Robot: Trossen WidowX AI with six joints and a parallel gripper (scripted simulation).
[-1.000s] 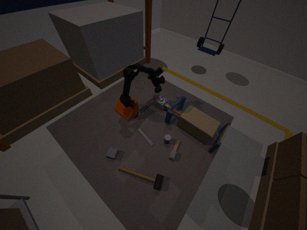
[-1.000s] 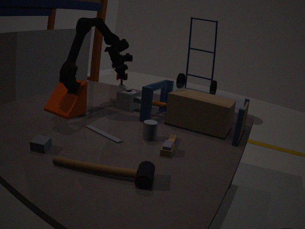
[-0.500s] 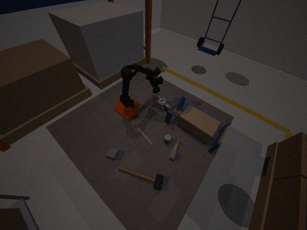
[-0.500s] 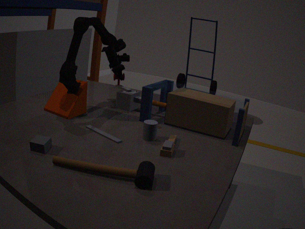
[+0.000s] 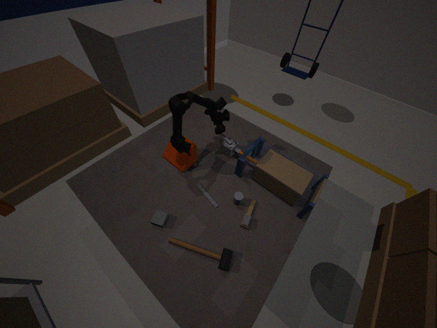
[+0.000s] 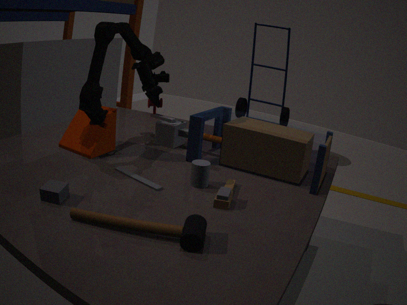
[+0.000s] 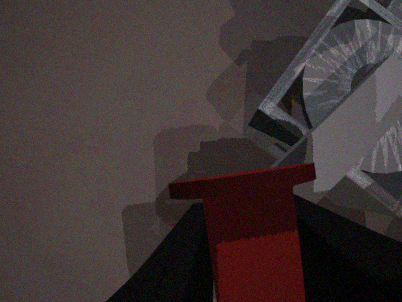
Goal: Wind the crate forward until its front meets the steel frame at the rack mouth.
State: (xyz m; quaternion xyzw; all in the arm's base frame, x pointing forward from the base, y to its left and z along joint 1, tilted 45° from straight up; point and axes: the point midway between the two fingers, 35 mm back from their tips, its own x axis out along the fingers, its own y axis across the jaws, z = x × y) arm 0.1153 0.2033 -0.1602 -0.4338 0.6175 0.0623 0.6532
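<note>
The grey winch lies 10 cm below my gripper tip, 7 cm ahead of it and 4 cm to the right of it. The rest, counted from my gripper tip: flat grey bar (42 cm to the right, 16 cm ahead, 13 cm below); red knob (1 cm to the right, 1 cm behind); small wooden tool (43 cm ahead, 39 cm to the right, 11 cm below).
</note>
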